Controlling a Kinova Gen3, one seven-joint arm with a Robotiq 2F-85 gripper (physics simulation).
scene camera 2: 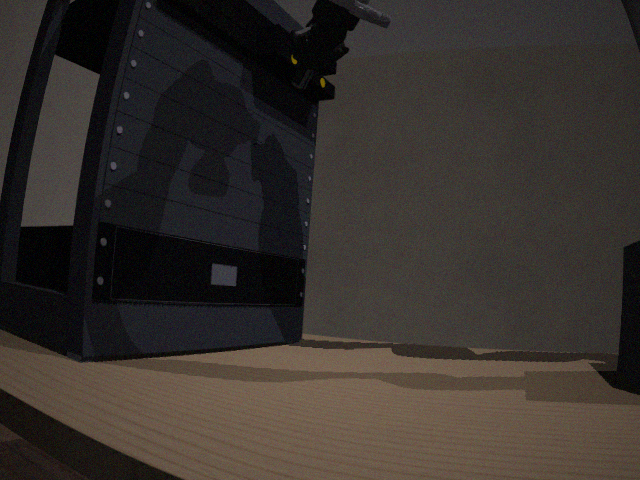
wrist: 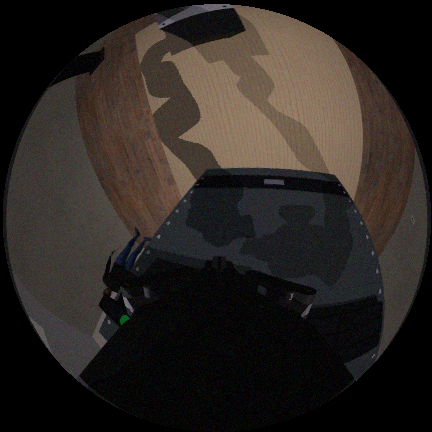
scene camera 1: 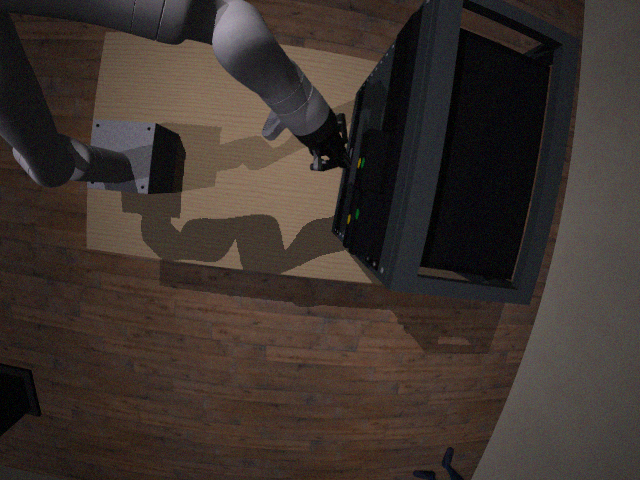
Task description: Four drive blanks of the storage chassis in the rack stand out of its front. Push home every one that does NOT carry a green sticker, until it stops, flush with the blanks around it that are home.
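Frame: origin at the arm's base, x ahead, y left, z up, level; millimetres.
Seen in the pictures: gripper, fingertip midpoint: (scene camera 2: 297,86) (wrist: 218,264) (scene camera 1: 347,165); arm's base at its link origin: (scene camera 1: 117,167).
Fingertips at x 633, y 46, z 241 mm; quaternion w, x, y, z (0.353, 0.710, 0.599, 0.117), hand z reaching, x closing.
Pixels of each thing's top centre, then the offset from my fingertips to it. "pt": a spot on its surface instead.
- protruding dark blank at its top centre: (scene camera 2: 295,80) dx +66, dy -107, dz +70 mm
- black unit with a pale label, surface spot: (scene camera 2: 223,274) pt dx +65, dy +60, dz -314 mm
The storage chassis sits high in the grey rack (scene camera 1: 435,118) (scene camera 2: 90,170), its front very dark. In scene camera 1, a yellow sticker (scene camera 1: 359,162) and a green sticker (scene camera 1: 362,163) lie close together; another green sticker (scene camera 1: 357,213) and yellow sticker (scene camera 1: 348,219) lie nearer the front corner. In scene camera 2, one yellow sticker (scene camera 2: 294,59) is left of the fingers and another yellow sticker (scene camera 2: 323,82) is on a protruding dark blank (scene camera 2: 327,93). The wrist view shows a green sticker (wrist: 125,320). My gripper (scene camera 1: 347,162) (scene camera 2: 302,80) (wrist: 218,264) is shut and empty, close at the chassis front; contact is unclear.
Grey filler panels (scene camera 2: 206,155) and a black unit with a pale label (scene camera 2: 223,274) lie below the chassis. A grey box-shaped pedestal (scene camera 1: 123,155) stands at the left on the wooden board. A person (wrist: 120,277) stands beyond the rack's side.
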